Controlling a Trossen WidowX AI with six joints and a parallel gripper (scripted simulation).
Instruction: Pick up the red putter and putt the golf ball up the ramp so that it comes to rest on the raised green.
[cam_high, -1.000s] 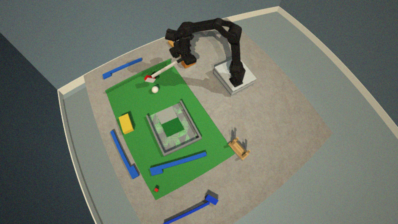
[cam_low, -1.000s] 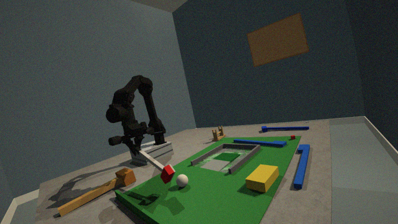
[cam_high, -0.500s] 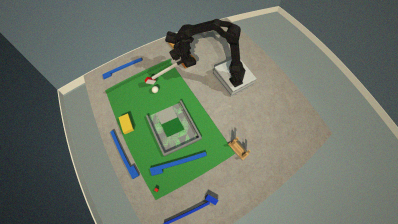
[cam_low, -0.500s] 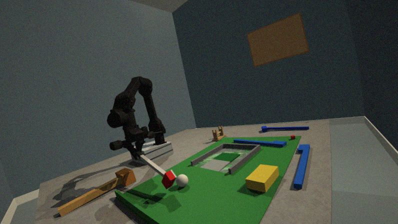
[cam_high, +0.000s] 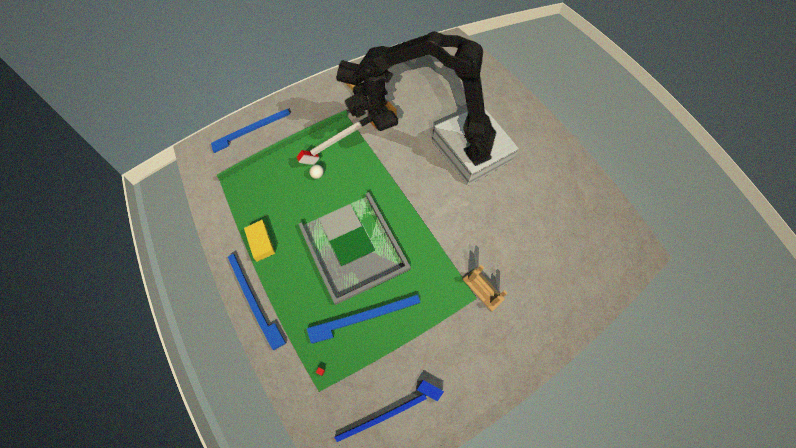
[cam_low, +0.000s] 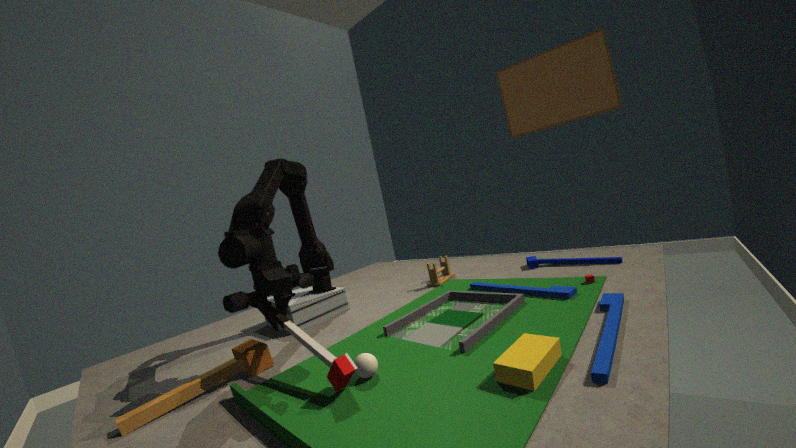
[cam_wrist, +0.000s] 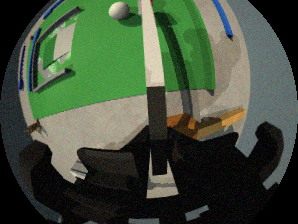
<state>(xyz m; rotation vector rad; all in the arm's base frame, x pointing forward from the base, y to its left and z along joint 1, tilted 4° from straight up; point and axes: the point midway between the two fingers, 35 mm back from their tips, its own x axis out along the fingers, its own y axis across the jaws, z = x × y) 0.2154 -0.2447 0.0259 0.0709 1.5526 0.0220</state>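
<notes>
Now: gripper tip 12 cm short of the red putter. Also, from my gripper tip: yellow block (46 cm ahead, 17 cm to the left, 6 cm below); wooden stand (58 cm to the left, 4 cm below, 2 cm behind); white golf ball (22 cm ahead, 5 cm below, 4 cm to the left).
</notes>
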